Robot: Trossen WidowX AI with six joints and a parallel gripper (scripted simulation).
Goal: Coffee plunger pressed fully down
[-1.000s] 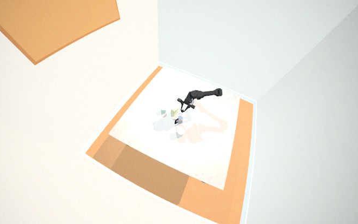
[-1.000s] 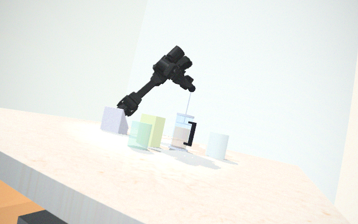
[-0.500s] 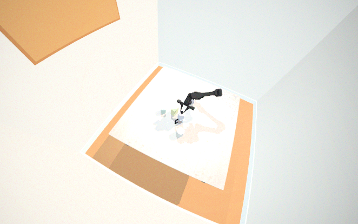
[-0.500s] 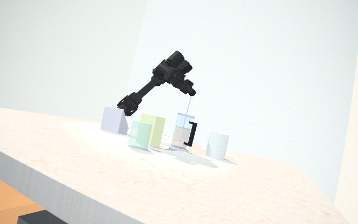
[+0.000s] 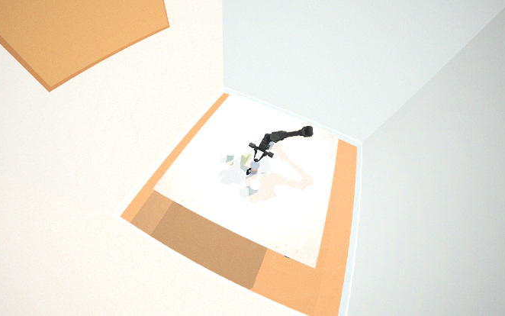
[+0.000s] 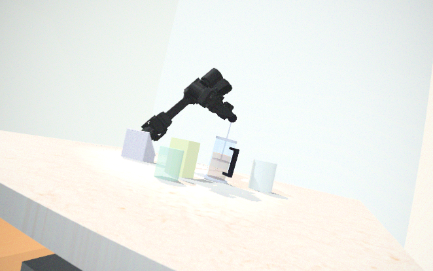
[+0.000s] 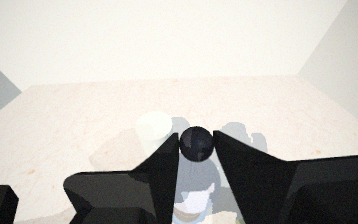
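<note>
The glass coffee press is 1 cm to the right of my gripper tip and 11 cm below it.
</note>
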